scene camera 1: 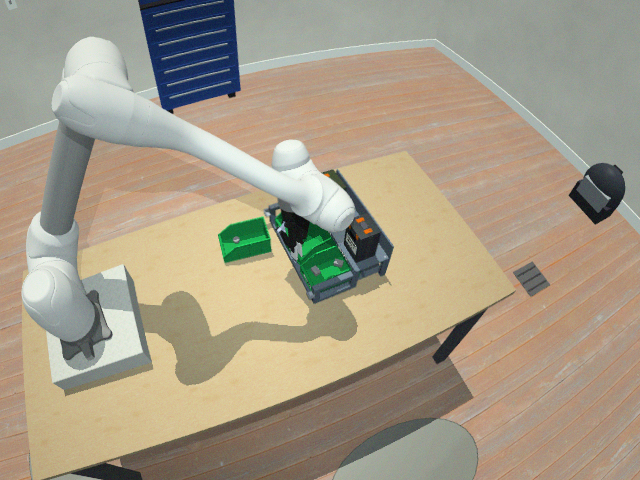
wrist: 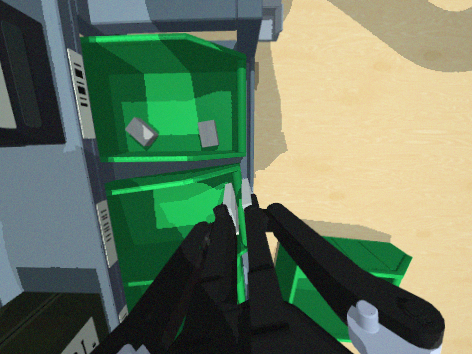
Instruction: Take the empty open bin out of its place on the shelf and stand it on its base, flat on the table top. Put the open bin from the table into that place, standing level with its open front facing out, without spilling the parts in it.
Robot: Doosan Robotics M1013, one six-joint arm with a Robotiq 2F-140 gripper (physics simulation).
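Places are measured from the arm's base along level axes (x down, y left, z ahead), in metres.
Pixels of known places: gripper, fingertip midpoint: [scene camera 1: 296, 255] [wrist: 239, 191]; arm's base at its link origin: [scene camera 1: 81, 325].
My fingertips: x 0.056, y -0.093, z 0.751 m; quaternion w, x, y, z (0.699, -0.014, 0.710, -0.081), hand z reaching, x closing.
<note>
For each thing: its middle in the pictures, then the offset to it from my fingertips. "spot": a spot on its surface instead.
- empty green bin at the middle of its body: [wrist: 172, 219] [scene camera 1: 314, 238] dx -0.019, dy +0.018, dz +0.081 m
- grey-blue shelf at a spot on its surface: [scene camera 1: 333, 286] spot: dx +0.022, dy -0.153, dz +0.046 m
- open green bin at the middle of its body: [wrist: 342, 284] [scene camera 1: 243, 239] dx -0.003, dy +0.152, dz -0.122 m
- black case with orange details, body centre: [scene camera 1: 361, 237] dx -0.128, dy -0.124, dz +0.159 m
- dark olive case at a spot on its surface: [wrist: 47, 320] spot: dx -0.096, dy +0.060, dz +0.169 m
The empty green bin [scene camera 1: 319, 236] [wrist: 187, 210] is in the middle place of the grey-blue shelf [scene camera 1: 333, 287] [wrist: 35, 200], turned slightly askew. My gripper [scene camera 1: 297, 250] [wrist: 239, 191] is shut on the bin's front wall, one finger inside and one outside. The other open green bin [scene camera 1: 254, 230] [wrist: 367, 256] stands on the table beside the shelf's open side; a grey part shows in it in the scene view. My fingers and gripper body hide part of both bins in the wrist view.
A green bin [scene camera 1: 326, 267] [wrist: 172, 115] with two grey parts sits beside the empty one. Another green bin [wrist: 140, 283] shows partly on the other side. A black case with orange details [scene camera 1: 361, 240] and a dark olive case [wrist: 47, 320] stand on the shelf.
</note>
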